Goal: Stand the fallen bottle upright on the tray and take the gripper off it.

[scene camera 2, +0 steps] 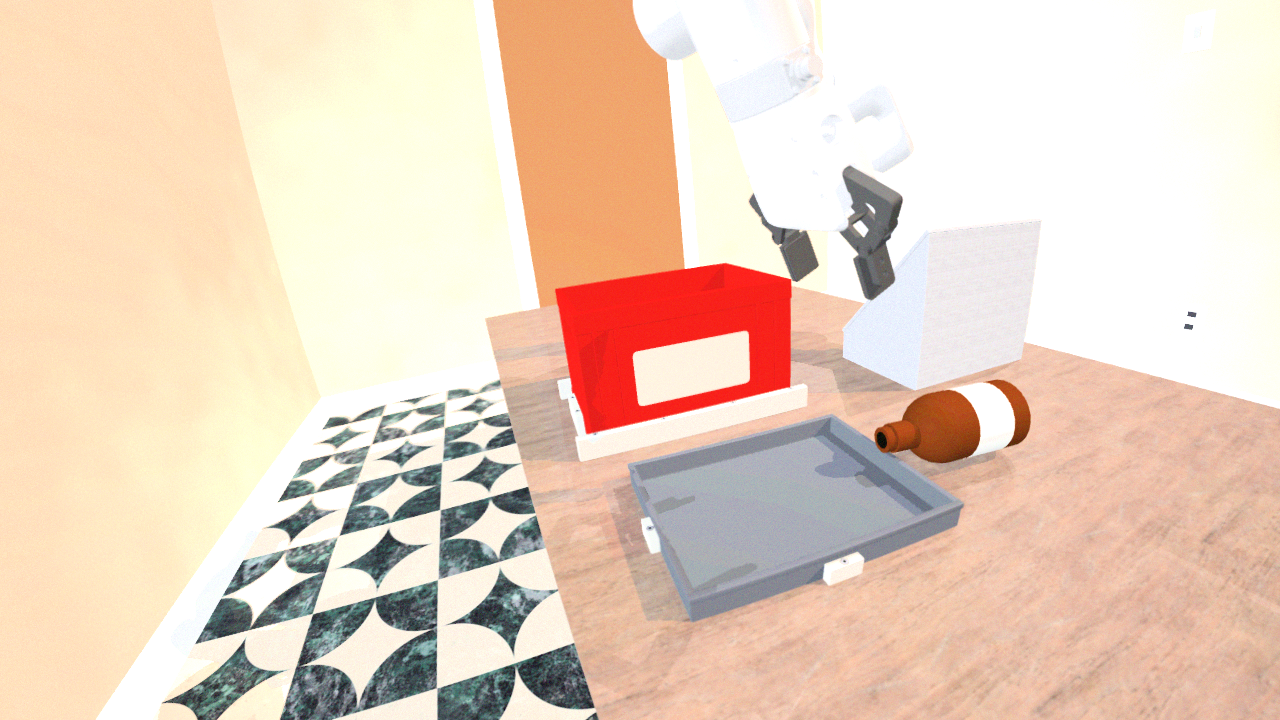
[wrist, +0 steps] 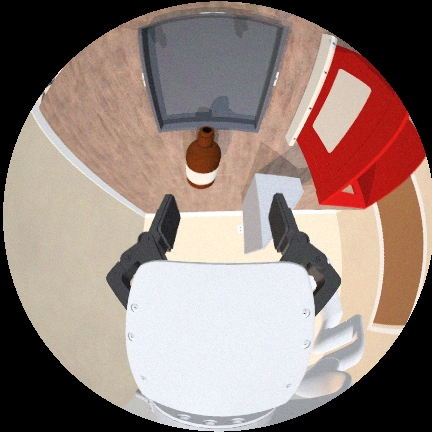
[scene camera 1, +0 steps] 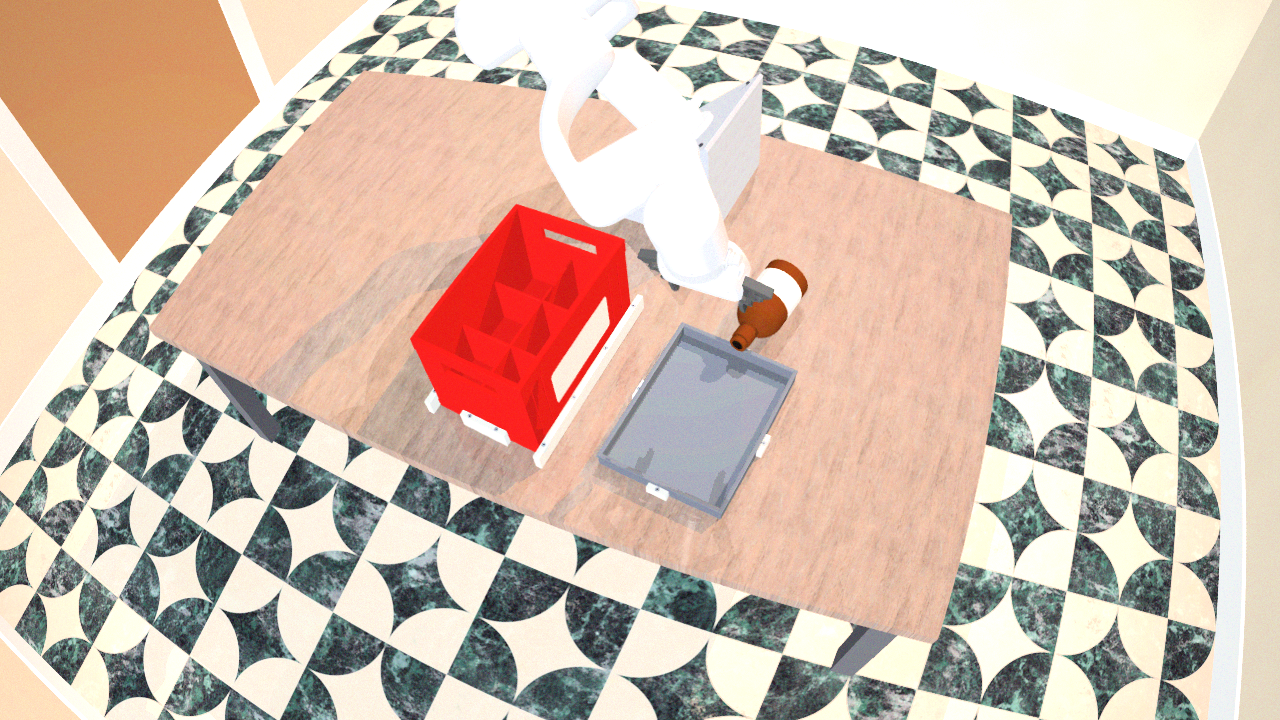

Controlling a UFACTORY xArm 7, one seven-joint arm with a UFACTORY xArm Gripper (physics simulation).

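Places are measured from the arm's base along level axes (x down, y right, z back), in metres.
Where they show: gripper, fingertip midpoint: [scene camera 2: 840, 282] [wrist: 223, 204] [scene camera 1: 712, 290]; arm's base, link origin: [scene camera 2: 928, 277].
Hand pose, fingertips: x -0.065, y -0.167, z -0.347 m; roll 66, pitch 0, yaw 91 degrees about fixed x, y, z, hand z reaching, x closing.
Things, the pixels of their top centre, and the offset from my fingertips. "spot": a spot on its surface instead.
- brown bottle, top centre: [scene camera 2: 949, 393] [scene camera 1: 765, 294] [wrist: 201, 170] dx +0.123, dy -0.044, dz +0.115 m
- grey tray, surface spot: [scene camera 2: 778, 510] [scene camera 1: 705, 427] [wrist: 200, 64] spot: dx +0.197, dy -0.025, dz -0.085 m
- red divided crate, top centre: [scene camera 1: 516, 287] [scene camera 2: 663, 283] [wrist: 392, 174] dx +0.027, dy +0.256, dz -0.065 m
The brown bottle [scene camera 1: 760, 317] [scene camera 2: 948, 425] [wrist: 202, 155] with a white label lies on its side on the table, outside the grey tray [scene camera 1: 689, 429] [scene camera 2: 778, 510] [wrist: 210, 65]. Its neck points toward the tray and its mouth is at the tray's rim; whether it touches the rim is unclear. My gripper [scene camera 1: 708, 291] [scene camera 2: 839, 279] [wrist: 223, 204] is wide open with nothing between its fingers. It hangs above the table, behind the tray and clear of the bottle. In the wrist view the bottle is beyond the fingertips, slightly left of the middle.
A red divided crate [scene camera 1: 483, 394] [scene camera 2: 769, 340] [wrist: 370, 125] stands beside the tray, with white strips [scene camera 1: 589, 380] [scene camera 2: 689, 421] along its base. A pale slope-sided block [scene camera 1: 738, 143] [scene camera 2: 975, 304] stands behind the bottle. Small white blocks sit against the tray's outer sides.
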